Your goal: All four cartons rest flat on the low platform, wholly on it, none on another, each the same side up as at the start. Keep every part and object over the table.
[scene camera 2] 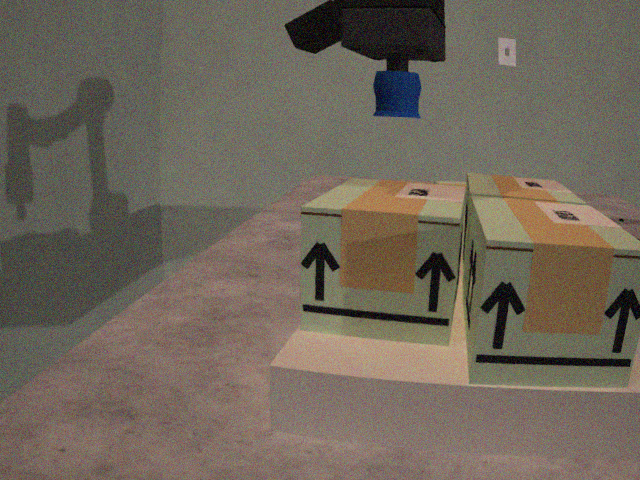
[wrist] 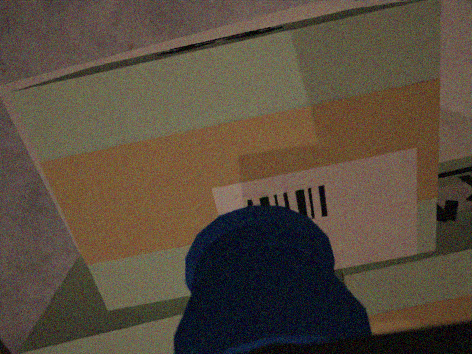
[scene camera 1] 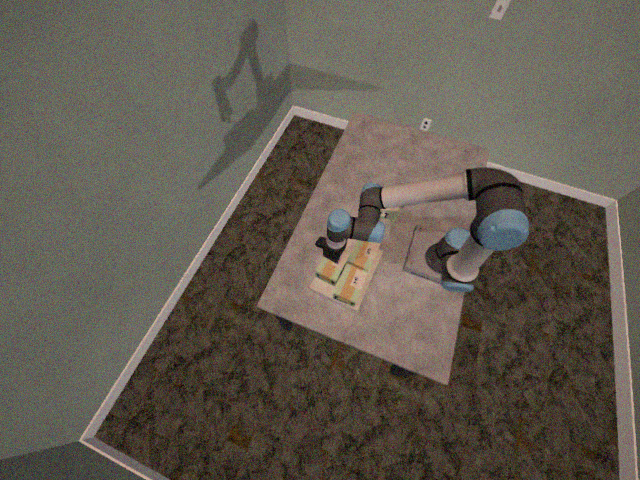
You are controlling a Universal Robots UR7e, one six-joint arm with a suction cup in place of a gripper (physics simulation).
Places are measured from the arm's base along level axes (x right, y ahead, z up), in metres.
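Pixels of known places: hand, tool point: [scene camera 2: 397, 116] [wrist: 260, 272]; arm's base, link origin: [scene camera 1: 441, 259].
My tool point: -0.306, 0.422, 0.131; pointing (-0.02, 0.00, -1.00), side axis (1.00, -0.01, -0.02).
Ahead of a thing's pixels: the offset from my tool point to its top centre, as dx, dy, dz. Level surfaces: height alone.
A green carton with orange tape @[+0.000, -0.002, -0.058] [scene camera 1: 329, 270] [scene camera 2: 382, 258] [wrist: 150, 185] stands upright on the left of the low platform @[+0.035, -0.063, -0.143] [scene camera 1: 321, 290] [scene camera 2: 361, 408]. A second carton @[-0.042, -0.115, -0.058] [scene camera 1: 353, 281] [scene camera 2: 563, 289] stands upright at the platform's front right, arrows up. A third carton @[+0.115, -0.098, -0.058] [scene camera 1: 361, 254] [scene camera 2: 504, 186] stands behind the second, its lower part hidden in scene camera 2. A fourth carton @[+0.445, -0.058, -0.106] [scene camera 1: 391, 212] lies off the platform, partly hidden by the arm. My blue suction cup [scene camera 2: 397, 114] [wrist: 260, 240] hangs clearly above the left carton, apart from it and holding nothing.
The arm's base plate [scene camera 1: 413, 269] is on the table @[dz -0.191] [scene camera 1: 413, 320], right of the platform. The arm reaches over the fourth carton. The right-hand cartons stand close beside the left one, with a narrow gap between. The table's left edge runs past the platform's left side.
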